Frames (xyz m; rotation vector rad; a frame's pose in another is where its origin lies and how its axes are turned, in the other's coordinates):
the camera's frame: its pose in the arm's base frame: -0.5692 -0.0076 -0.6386 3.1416 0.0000 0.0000
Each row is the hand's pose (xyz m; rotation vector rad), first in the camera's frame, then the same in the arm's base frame.
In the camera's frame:
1: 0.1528 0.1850 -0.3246 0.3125 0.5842 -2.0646
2: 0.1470 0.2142 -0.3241 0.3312 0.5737 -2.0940
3: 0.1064 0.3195 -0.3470 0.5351 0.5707 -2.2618
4: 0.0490 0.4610 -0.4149 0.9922 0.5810 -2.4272
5: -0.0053 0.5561 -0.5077 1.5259 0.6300 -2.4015
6: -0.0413 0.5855 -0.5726 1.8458 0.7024 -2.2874
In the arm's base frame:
1: -0.4164 -0.1926 -0.3140 -1.3608 -2.4490 -0.6930
2: -0.4222 -0.2218 -0.3145 -1.3195 -2.4605 -0.6741
3: -0.4628 -0.3271 -0.2916 -1.0172 -2.4484 -0.6178
4: -0.5202 -0.4686 -0.2237 -0.5825 -2.2696 -0.5433
5: -0.5745 -0.5637 -0.1309 -0.2720 -1.9628 -0.5149
6: -0.6105 -0.5931 -0.0660 -0.1380 -1.7446 -0.5357

